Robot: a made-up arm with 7 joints.
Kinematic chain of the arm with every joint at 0, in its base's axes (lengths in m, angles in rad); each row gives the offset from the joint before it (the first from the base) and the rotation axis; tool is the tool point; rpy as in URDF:
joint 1: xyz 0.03 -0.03 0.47 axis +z
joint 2: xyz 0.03 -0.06 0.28 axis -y
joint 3: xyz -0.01 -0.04 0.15 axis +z
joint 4: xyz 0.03 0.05 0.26 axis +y
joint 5: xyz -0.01 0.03 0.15 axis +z
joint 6: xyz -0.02 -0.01 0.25 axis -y
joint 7: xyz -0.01 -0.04 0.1 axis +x
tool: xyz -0.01 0 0.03 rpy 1.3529 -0.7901 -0.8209
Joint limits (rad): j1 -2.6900..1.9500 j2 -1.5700..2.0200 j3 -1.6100..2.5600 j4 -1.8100..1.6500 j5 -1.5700..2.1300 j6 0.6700..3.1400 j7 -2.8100..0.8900
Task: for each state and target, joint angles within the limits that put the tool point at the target. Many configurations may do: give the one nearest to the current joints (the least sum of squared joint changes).
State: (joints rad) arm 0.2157 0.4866 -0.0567 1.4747 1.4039 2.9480 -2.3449
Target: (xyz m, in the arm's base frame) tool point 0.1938 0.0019 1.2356
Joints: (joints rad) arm 0.2666 0.4456 0.0721 1.6156 1.4200 2.9780 -2.3496
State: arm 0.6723 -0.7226 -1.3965 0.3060 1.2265 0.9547 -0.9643
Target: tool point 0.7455 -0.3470 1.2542
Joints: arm 0.0535 -0.9149 -1.3736 0.5196 1.2588 0.6700 -0.8719
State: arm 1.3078 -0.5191 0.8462 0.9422 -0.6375 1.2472 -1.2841
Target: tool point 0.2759 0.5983 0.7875
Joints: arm 0.8450 -0.9647 0.4986 1.6169 -0.6253 1.3167 -1.3528
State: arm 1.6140 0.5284 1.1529 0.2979 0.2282 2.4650 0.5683
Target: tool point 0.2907 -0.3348 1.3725
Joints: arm 1.8915 0.5342 1.1720 0.1011 0.1466 2.0956 0.5712
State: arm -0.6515 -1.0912 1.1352 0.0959 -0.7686 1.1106 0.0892
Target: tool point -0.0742 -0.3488 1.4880
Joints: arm -0.8806 -0.5821 1.0493 -0.4721 -0.7442 1.3847 0.0990
